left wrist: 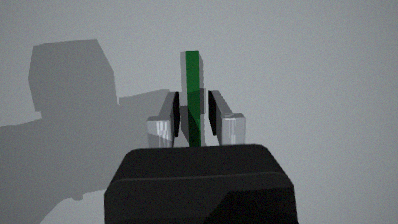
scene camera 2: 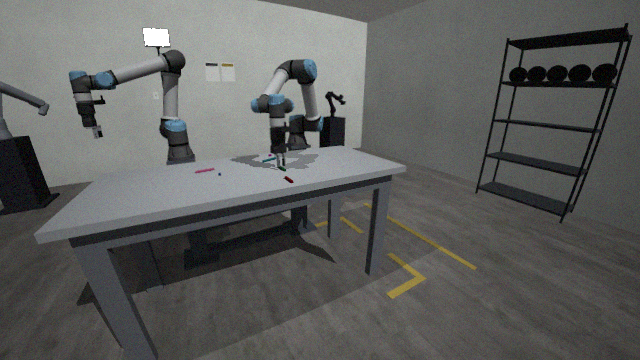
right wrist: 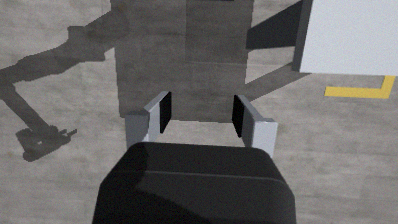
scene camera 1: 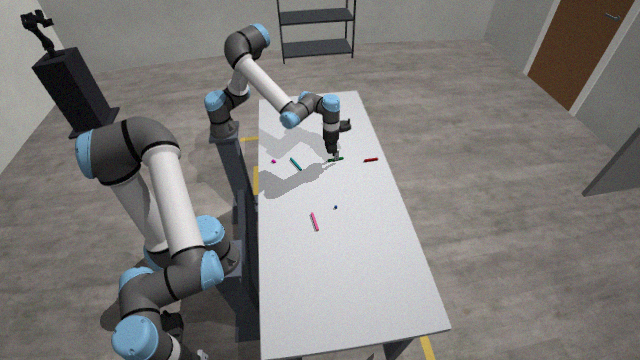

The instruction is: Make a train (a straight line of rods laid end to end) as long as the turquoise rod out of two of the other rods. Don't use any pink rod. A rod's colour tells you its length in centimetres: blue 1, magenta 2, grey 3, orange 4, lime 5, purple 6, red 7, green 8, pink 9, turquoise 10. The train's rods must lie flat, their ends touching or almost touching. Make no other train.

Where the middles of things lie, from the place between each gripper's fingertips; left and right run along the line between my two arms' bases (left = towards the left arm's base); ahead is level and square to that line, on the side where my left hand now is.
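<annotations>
I see that my left gripper is 30 mm above the green rod point(left wrist: 192, 57). The rod itself is 18 cm below my right hand, 85 cm to the left of it and 59 cm ahead of it. Going by its middle, the green rod is nearer to my left gripper than to my right hand.
</annotations>
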